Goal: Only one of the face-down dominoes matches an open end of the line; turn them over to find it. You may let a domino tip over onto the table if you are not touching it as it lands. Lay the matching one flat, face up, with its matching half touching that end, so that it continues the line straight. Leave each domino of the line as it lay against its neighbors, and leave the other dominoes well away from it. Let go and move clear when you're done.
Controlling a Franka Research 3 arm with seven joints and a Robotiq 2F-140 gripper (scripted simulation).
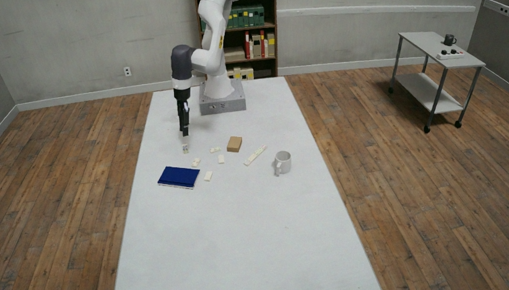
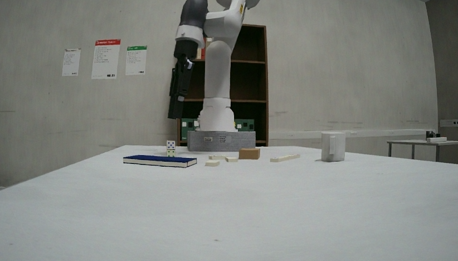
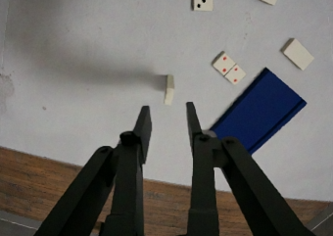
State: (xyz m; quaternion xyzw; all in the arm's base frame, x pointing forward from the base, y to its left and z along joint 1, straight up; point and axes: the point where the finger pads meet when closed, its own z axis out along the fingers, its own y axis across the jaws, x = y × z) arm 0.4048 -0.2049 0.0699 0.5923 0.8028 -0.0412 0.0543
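The domino is 20 mm to the right of my hand and 130 mm below it. Round my hand: blue book (180 mm ahead, 50 mm to the right, 150 mm below); white mug (230 mm ahead, 420 mm to the left, 120 mm below); brown block (10 mm ahead, 230 mm to the left, 140 mm below).
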